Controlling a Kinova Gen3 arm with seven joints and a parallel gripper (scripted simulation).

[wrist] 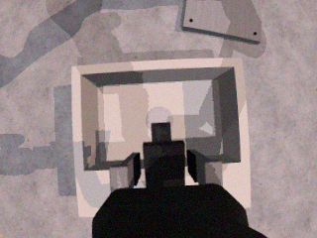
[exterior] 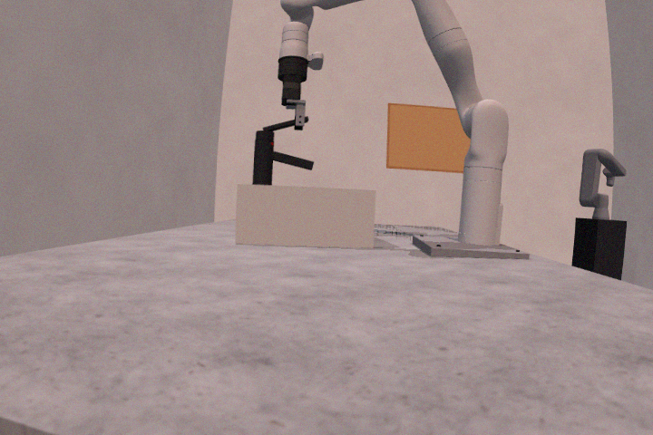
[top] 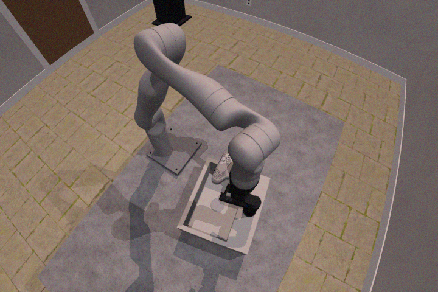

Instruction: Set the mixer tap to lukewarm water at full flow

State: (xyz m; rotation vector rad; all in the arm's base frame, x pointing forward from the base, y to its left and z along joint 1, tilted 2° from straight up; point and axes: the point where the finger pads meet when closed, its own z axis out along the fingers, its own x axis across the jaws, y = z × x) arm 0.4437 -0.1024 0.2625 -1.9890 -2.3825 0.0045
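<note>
Now: the lever 30 mm ahead of my hand, 10 mm to the left of it and 10 mm below it. From my hand the other things lie so: black mixer tap (60 mm ahead, 10 mm to the left, 60 mm below); then sink basin (30 mm behind, 10 mm to the right, 260 mm below).
</note>
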